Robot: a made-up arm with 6 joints. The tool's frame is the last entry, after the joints.
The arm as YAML. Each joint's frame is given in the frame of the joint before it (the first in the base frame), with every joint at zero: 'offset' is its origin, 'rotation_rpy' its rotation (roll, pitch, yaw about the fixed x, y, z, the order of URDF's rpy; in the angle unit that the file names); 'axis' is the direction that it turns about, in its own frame. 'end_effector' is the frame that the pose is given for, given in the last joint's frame.
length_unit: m
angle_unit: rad
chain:
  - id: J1
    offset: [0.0, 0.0, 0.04]
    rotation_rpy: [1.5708, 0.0, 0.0]
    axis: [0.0, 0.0, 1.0]
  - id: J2
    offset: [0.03, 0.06, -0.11]
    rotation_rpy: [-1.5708, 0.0, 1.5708]
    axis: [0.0, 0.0, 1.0]
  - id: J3
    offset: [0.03, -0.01, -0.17]
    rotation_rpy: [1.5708, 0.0, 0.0]
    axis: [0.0, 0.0, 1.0]
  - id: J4
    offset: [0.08, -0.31, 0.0]
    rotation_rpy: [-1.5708, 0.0, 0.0]
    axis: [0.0, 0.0, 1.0]
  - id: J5
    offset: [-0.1, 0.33, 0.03]
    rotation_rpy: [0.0, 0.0, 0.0]
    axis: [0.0, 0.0, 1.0]
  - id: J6
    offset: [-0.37, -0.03, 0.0]
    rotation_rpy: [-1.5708, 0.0, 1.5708]
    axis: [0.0, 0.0, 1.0]
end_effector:
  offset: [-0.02, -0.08, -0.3]
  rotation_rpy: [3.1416, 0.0, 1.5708]
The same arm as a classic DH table. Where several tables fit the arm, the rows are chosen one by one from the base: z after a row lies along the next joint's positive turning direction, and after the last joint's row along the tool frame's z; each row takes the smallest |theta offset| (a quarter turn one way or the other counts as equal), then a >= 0, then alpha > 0; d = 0 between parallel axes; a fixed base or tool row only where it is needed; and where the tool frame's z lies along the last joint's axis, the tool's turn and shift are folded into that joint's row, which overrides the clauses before.
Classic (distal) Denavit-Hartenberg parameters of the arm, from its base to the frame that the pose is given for. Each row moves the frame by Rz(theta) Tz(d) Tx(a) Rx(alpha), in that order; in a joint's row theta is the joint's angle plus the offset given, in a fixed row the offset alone. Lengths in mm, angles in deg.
base (fixed): d 40, theta offset 0, a 0, alpha 90
J1: d -110, theta offset 90, a 60, alpha -90
J2: d -200, theta offset 0, a 30, alpha 90
J3: d 10, theta offset 0, a 80, alpha -90
J4: d 0, theta offset -73.14, a -344.8, alpha 0
J5: d -280, theta offset -16.86, a 30, alpha 90
J6: d 0, theta offset 75.96, a 82.5, alpha 180
tool (fixed): d -70, theta offset 165.96, a 0, alpha 0

